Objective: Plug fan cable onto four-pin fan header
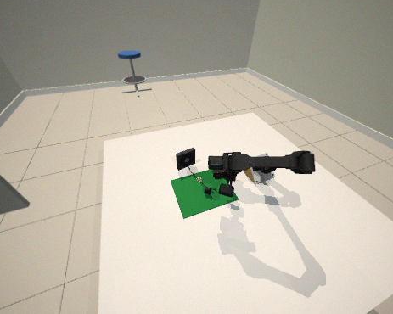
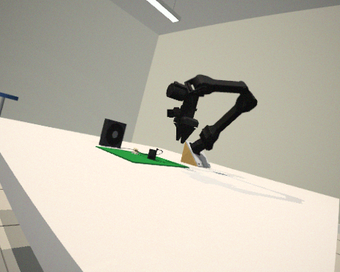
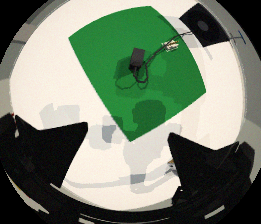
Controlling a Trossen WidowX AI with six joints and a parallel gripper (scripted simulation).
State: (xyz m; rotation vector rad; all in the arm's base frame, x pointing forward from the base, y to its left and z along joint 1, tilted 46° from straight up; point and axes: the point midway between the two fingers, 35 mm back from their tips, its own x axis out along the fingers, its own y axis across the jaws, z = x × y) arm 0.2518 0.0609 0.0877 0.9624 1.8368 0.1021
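The black plug lies 70 mm ahead of my gripper tip, 60 mm to the right of it and 70 mm below it. Also, from my gripper tip: green board: 90 mm ahead, 90 mm to the right, 110 mm below; then four-pin header: 90 mm ahead, 150 mm to the right, 100 mm below; then black fan: 120 mm ahead, 280 mm to the right, 40 mm below.
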